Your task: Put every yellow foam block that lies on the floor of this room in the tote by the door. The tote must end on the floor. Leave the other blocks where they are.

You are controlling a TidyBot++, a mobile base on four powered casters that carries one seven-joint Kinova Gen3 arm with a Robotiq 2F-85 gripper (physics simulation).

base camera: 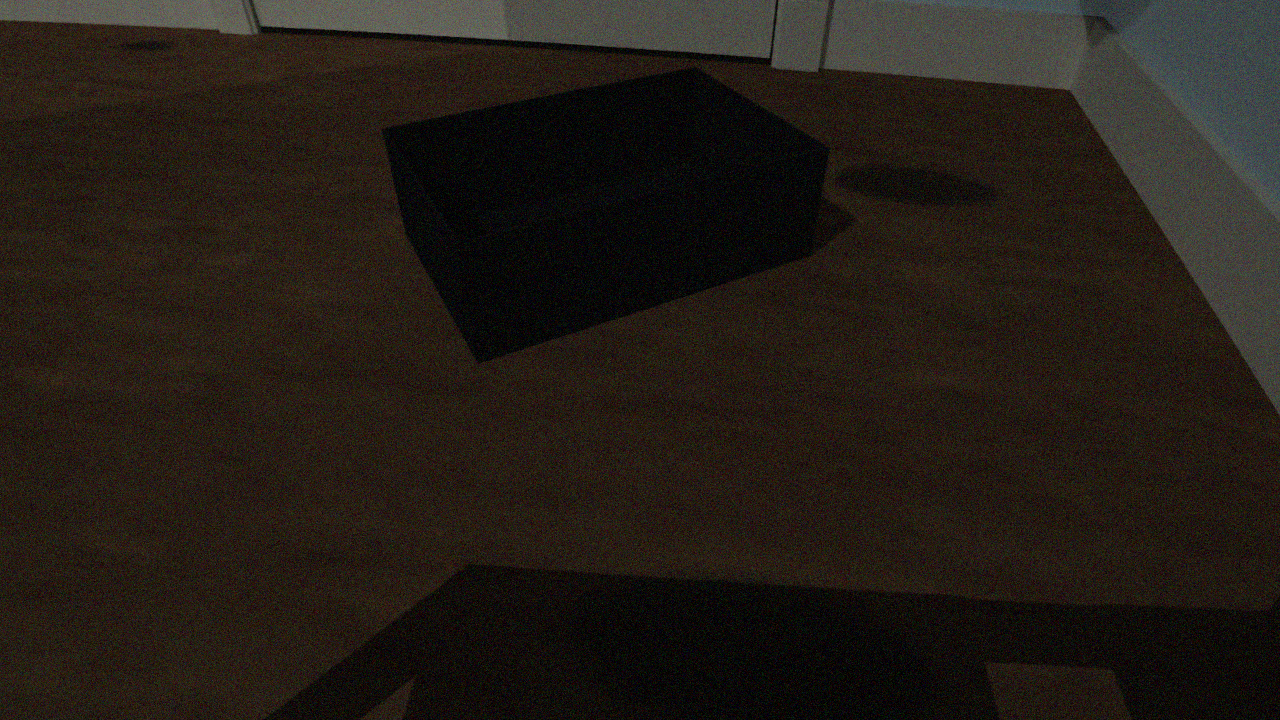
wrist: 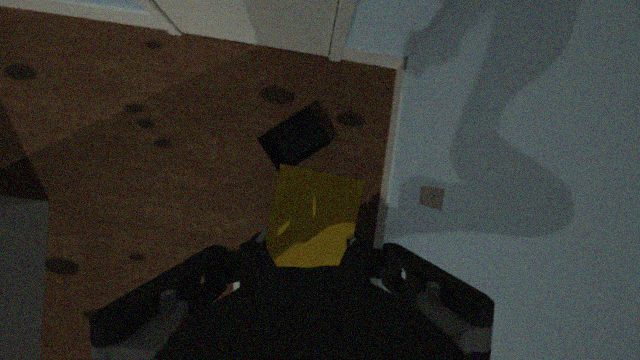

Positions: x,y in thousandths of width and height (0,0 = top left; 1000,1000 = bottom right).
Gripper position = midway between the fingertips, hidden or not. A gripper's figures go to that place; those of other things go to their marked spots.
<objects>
The gripper (wrist: 479,660) is 0.17 m from the lens. A dark tote (wrist: 460,390): 1.01 m from the lens.
</objects>
